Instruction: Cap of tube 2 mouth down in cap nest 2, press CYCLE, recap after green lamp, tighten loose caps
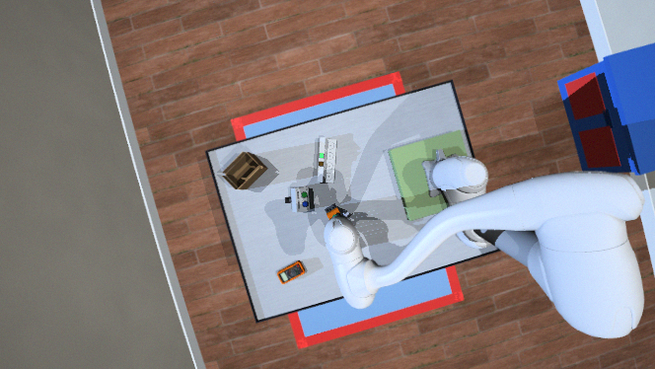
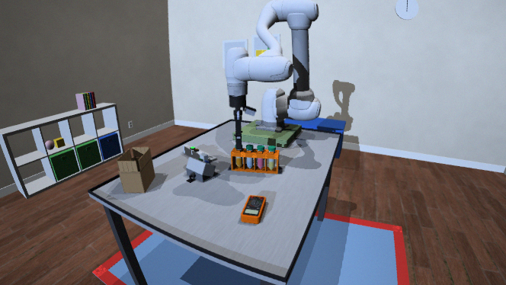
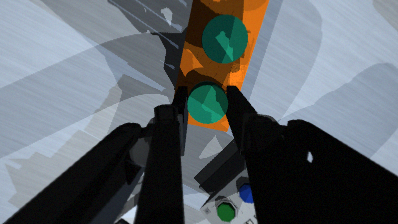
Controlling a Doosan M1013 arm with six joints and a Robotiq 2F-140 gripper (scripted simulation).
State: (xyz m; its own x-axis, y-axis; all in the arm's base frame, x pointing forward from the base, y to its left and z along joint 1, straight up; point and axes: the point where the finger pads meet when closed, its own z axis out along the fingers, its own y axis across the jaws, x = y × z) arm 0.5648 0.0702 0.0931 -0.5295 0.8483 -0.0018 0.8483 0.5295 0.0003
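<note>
The green key lies 14 cm to the right of my hand, 12 cm ahead of it and 7 cm below it. Also, from my hand: blue key: 13 cm ahead, 9 cm to the right, 7 cm below; then key housing: 14 cm ahead, 11 cm to the right, 9 cm below.
</note>
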